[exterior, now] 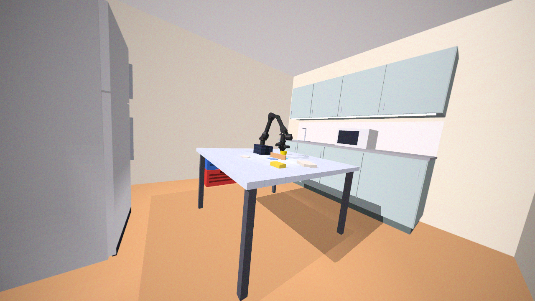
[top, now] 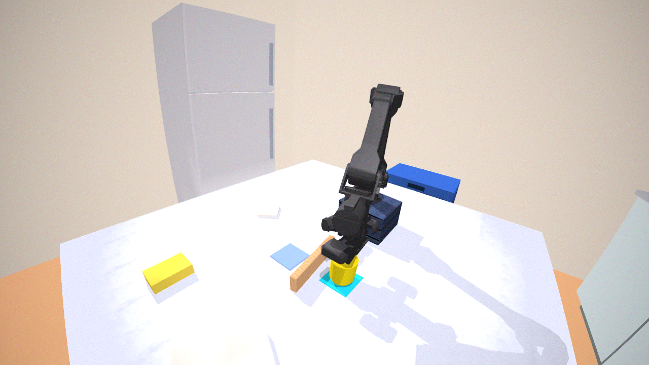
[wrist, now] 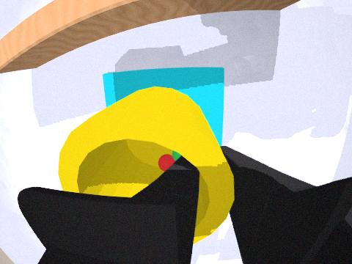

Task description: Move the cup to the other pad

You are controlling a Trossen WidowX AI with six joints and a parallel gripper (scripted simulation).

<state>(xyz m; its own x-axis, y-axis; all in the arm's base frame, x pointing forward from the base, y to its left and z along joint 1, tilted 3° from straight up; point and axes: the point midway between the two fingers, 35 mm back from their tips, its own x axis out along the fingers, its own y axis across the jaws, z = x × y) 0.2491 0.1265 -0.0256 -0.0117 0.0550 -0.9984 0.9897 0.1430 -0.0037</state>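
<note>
The yellow cup lies 20 mm ahead of my gripper tip. Also, from my gripper tip: light blue pad 160 mm to the right, 80 mm ahead, 50 mm below; wooden bar 80 mm to the right, 50 mm ahead, 30 mm below; red marble 20 mm to the left, 20 mm below, 20 mm ahead.
</note>
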